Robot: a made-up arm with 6 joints.
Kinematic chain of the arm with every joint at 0, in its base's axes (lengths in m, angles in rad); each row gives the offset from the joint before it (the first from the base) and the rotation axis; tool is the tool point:
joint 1: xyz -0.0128 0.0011 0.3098 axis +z
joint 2: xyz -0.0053 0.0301 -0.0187 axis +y
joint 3: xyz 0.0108 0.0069 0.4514 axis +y
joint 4: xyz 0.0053 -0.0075 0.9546 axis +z
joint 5: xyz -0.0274 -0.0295 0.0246 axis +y
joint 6: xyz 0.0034 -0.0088 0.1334 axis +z
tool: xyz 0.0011 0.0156 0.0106
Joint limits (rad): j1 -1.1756..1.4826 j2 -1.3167..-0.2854 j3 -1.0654..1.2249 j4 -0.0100..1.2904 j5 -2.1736..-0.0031 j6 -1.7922..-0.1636
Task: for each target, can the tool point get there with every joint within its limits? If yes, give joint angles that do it. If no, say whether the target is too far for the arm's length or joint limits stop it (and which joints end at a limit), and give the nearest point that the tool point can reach.
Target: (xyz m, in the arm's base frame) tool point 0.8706 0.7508 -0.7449
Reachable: no: joint limits stop it (at a limit: joint 1, joint 2, joint 3, joint 4, joint 6) | nearest point -0.3800 0.9024 -0.3834 | short by 1.311 m
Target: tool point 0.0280 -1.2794 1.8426
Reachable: no: too far | nearest point -0.0593 -0.9987 1.5095 | short by 0.444 m
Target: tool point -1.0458 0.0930 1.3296
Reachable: yes | joints -0.1566 -0.7758 0.1176 0.4266 -1.5378 -1.0885
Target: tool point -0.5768 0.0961 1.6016
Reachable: yes | joints -0.3419 -0.5127 0.2671 0.6277 -1.7721 -1.2595
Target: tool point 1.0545 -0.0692 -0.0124
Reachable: no: joint limits stop it (at a limit: joint 2, joint 3, joint 4, joint 5, joint 6) | nearest point 0.6166 -0.0404 1.2634 | short by 1.349 m
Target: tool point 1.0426 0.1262 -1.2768
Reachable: no: too far | nearest point -0.0342 -1.0000 -0.3822 | short by 1.797 m
